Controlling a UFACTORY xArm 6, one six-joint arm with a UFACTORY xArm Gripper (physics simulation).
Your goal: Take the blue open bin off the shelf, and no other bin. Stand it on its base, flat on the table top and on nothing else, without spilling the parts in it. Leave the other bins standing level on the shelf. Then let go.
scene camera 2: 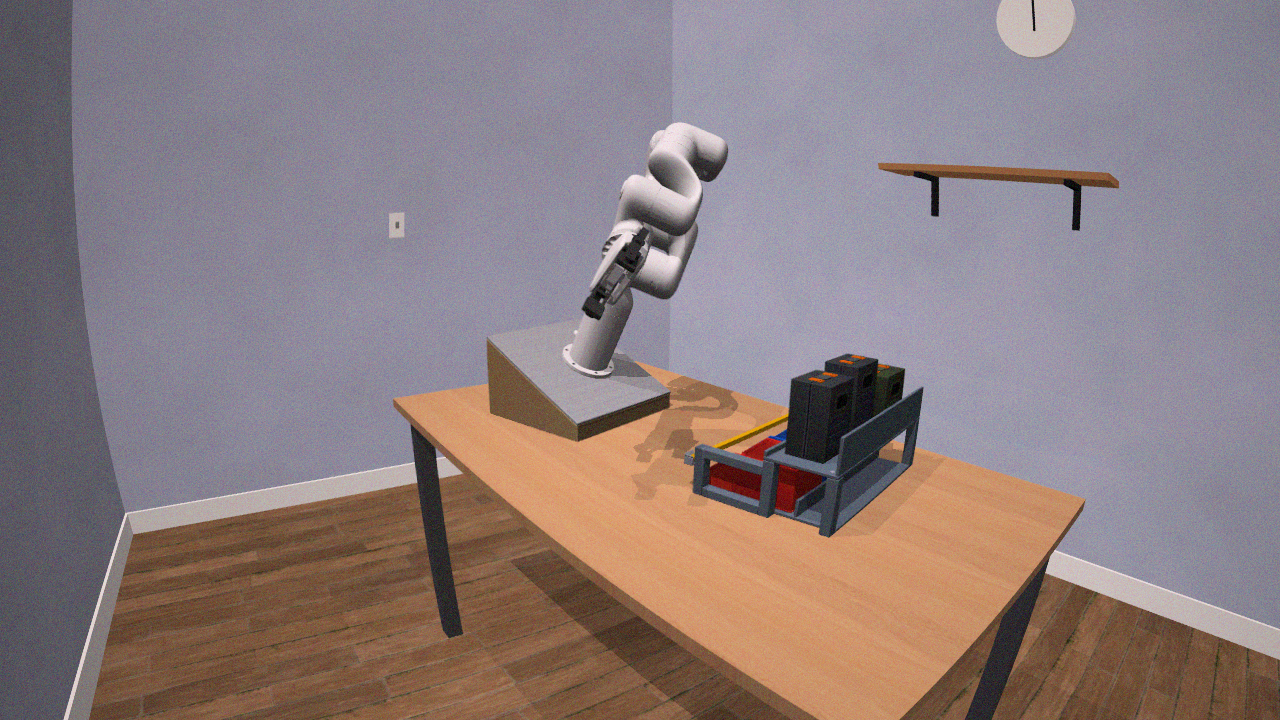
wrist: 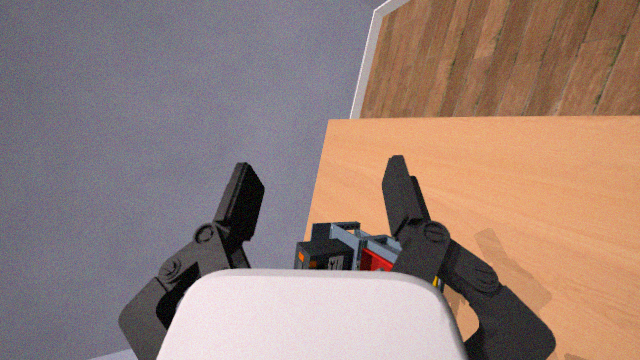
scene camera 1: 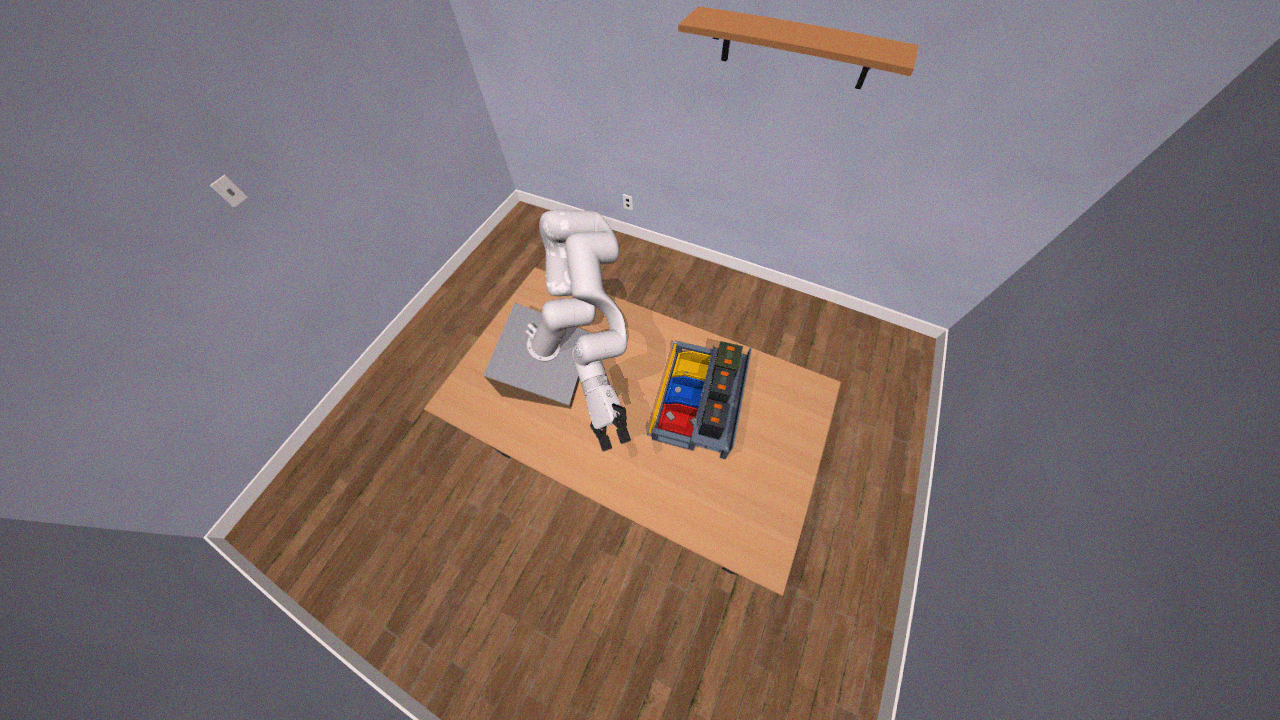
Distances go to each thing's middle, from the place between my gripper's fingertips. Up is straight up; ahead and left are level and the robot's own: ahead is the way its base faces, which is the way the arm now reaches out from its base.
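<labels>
Yellow bin [scene camera 1: 696,364]: 470 mm to the left of my hand, 310 mm below, 30 mm behind. Blue open bin [scene camera 1: 691,389]: well below my hand, well to the left, a hair ahead. Red bin [scene camera 2: 792,483]: my hand 310 mm above it, 260 mm to the right of it, 50 mm short of it.
</labels>
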